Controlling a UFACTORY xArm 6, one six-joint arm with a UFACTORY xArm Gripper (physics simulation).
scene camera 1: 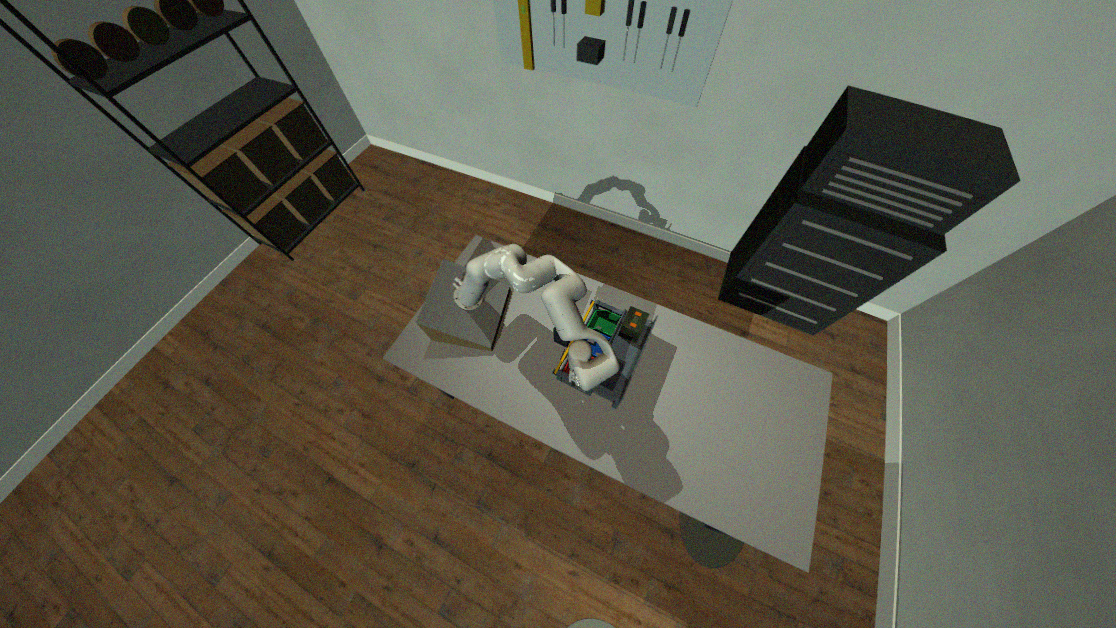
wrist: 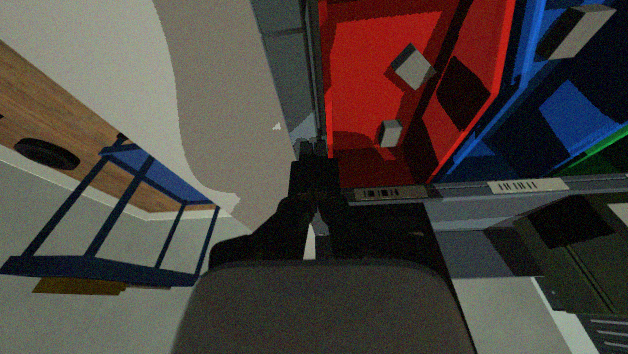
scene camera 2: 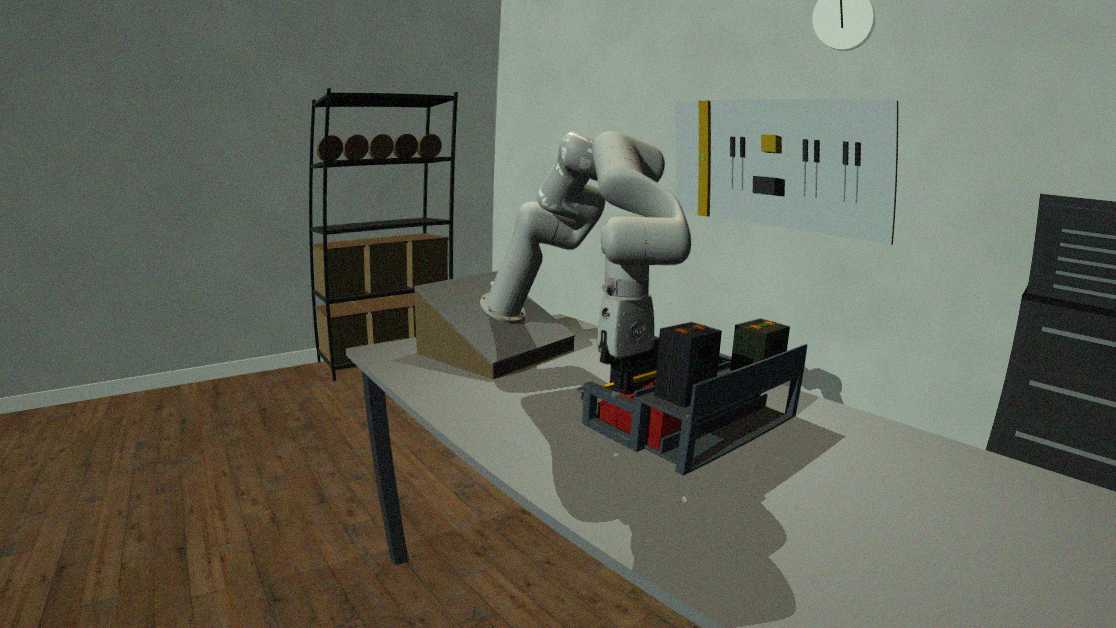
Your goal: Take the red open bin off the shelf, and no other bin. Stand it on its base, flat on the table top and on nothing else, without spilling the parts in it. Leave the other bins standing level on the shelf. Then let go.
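Frame: origin at the arm's base, x ahead, y left, z up, level; metres.
Seen in the pictures: gripper, fingertip midpoint: (wrist: pixel 315 154) (scene camera 2: pixel 622 390); arm's base at its link origin: (scene camera 1: pixel 468 297) (scene camera 2: pixel 502 309).
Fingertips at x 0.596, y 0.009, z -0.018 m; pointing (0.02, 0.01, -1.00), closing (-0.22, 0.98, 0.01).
Offsets run from my fingertips to a thing's top centre. "*": to the spot under its first point. Level surfaces: height alone.
The red open bin {dz -0.014, dx -0.002, dy +0.061 m} (scene camera 2: pixel 614 416) (wrist: pixel 362 100) stands in the near end of the dark grey shelf {* dz +0.031, dx +0.151, dy +0.173 m} (scene camera 2: pixel 749 384) (wrist: pixel 465 214), low above the table. In the wrist view its interior holds two small grey parts {* dz -0.071, dx -0.034, dy +0.078 m} (wrist: pixel 414 67) {* dz -0.071, dx +0.037, dy +0.091 m} (wrist: pixel 391 133). The blue bin {dz -0.014, dx -0.027, dy +0.170 m} (wrist: pixel 575 112) (scene camera 1: pixel 597 349) is beside it, and the green bin {dz -0.014, dx -0.044, dy +0.281 m} (scene camera 1: pixel 604 321) (wrist: pixel 602 152) is beyond the blue one. My gripper (wrist: pixel 315 154) (scene camera 2: pixel 622 386) is shut and empty. Its fingertips point down at the end wall of the red bin, near a corner by the label rail; whether they touch the bin I cannot tell.
A black box {dz +0.129, dx +0.090, dy +0.072 m} (scene camera 2: pixel 686 363) and a dark green box {dz +0.104, dx +0.050, dy +0.300 m} (scene camera 2: pixel 759 342) (scene camera 1: pixel 635 321) (wrist: pixel 565 255) stand on the shelf's back part, close to the gripper. A yellow strip runs along the shelf front. The arm's wedge base (scene camera 1: pixel 460 312) (scene camera 2: pixel 491 320) stands on the table {dz -0.095 m} (scene camera 1: pixel 749 437) (scene camera 2: pixel 936 499).
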